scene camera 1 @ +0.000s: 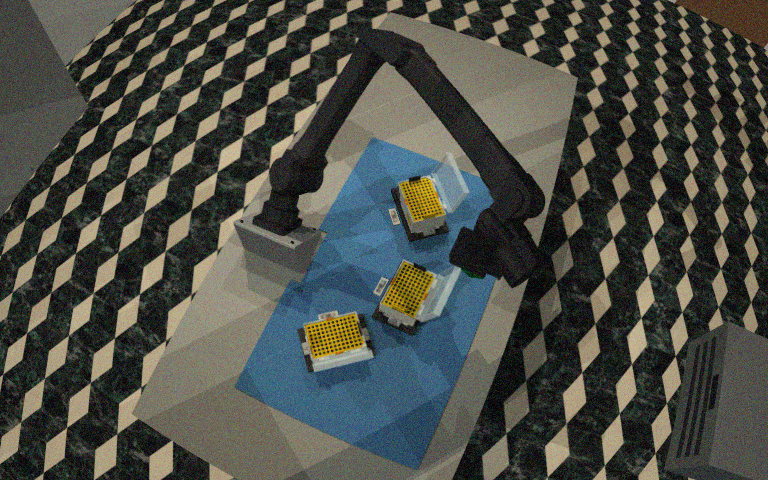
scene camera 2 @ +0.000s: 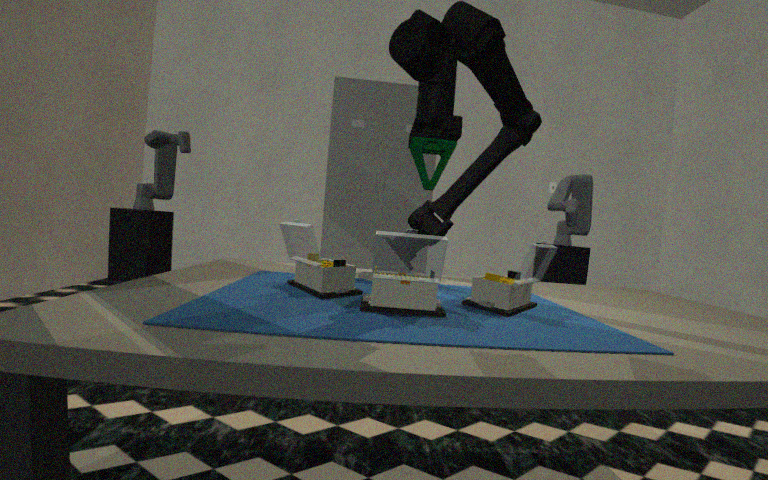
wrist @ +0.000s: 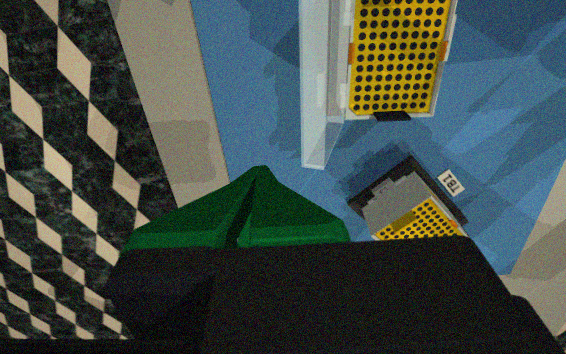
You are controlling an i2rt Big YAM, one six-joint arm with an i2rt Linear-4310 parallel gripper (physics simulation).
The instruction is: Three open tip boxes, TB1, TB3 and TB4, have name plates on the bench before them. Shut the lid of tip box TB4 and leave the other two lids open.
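Places are measured from the arm's base along level axes (x ahead, y left, z up), in centimetres.
Where they show: gripper, fingertip midpoint: [scene camera 1: 471,274] [scene camera 2: 428,190] [wrist: 261,178]; arm's base at its link origin: [scene camera 1: 277,224].
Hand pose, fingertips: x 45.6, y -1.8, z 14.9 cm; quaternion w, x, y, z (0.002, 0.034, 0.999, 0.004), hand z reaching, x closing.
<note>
Each offset is from my fingertips to the top centre of the thing. "*": to the spot under its first point. Level surfaces: height alone.
Tip box TB4 @(dx -11.2, dy -0.9, dz -14.3 cm) [scene camera 1: 407,288] [scene camera 2: 403,294] [wrist: 397,55] is the middle box; its clear lid @(dx -4.6, dy -1.4, dz -6.4 cm) [scene camera 1: 442,297] [scene camera 2: 411,249] [wrist: 314,90] stands open on the side away from the arm's base. TB1 @(dx -17.6, dy +21.8, dz -15.1 cm) [scene camera 1: 421,200] [scene camera 2: 498,294] [wrist: 400,200] has its lid @(* dx -11.0, dy +27.0, dz -11.8 cm) [scene camera 1: 451,183] [scene camera 2: 538,263] open. TB3 [scene camera 1: 334,336] [scene camera 2: 325,277] has its lid @(dx -17.9, dy -22.6, dz -6.4 cm) [scene camera 1: 343,361] [scene camera 2: 300,240] open. My gripper [scene camera 1: 474,275] [scene camera 2: 429,186] [wrist: 261,178] is shut and empty, fingers pointing down, above and outside TB4's lid; the wrist mostly hides it in scene camera 1.
A blue mat @(dz -21.7 cm) [scene camera 1: 368,418] [scene camera 2: 237,316] lies under the boxes on the bench [scene camera 1: 192,362] [scene camera 2: 339,376]. Name plates lie before the boxes; TB1's plate @(* dx -21.9, dy +18.4, dz -21.5 cm) [scene camera 1: 394,216] [wrist: 451,183] is readable in the wrist view. The arm's base [scene camera 1: 277,243] stands at the bench's far side.
</note>
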